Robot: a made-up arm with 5 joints. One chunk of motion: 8 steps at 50 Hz.
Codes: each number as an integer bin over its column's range. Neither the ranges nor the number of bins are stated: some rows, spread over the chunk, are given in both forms.
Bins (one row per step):
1: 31 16 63 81 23 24
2: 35 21 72 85 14 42
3: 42 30 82 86 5 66
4: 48 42 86 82 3 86
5: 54 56 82 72 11 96
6: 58 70 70 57 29 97
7: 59 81 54 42 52 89
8: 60 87 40 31 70 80
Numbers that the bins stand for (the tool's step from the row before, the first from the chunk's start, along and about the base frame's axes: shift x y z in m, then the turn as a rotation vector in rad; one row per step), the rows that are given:
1: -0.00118 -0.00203 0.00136 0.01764 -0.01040 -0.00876
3: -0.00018 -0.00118 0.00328 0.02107 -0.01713 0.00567
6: 0.00127 0.00124 0.00207 0.00115 -0.00816 0.01631
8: 0.00145 0.00227 -0.00096 -0.01671 0.00716 0.01047
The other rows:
2: -0.00082 -0.00173 0.00227 0.02038 -0.01377 -0.00258
4: 0.00036 -0.00045 0.00369 0.01832 -0.01788 0.01254
5: 0.00091 0.00039 0.00328 0.01145 -0.01489 0.01597
7: 0.00136 0.00191 0.00045 -0.00915 0.00043 0.01357

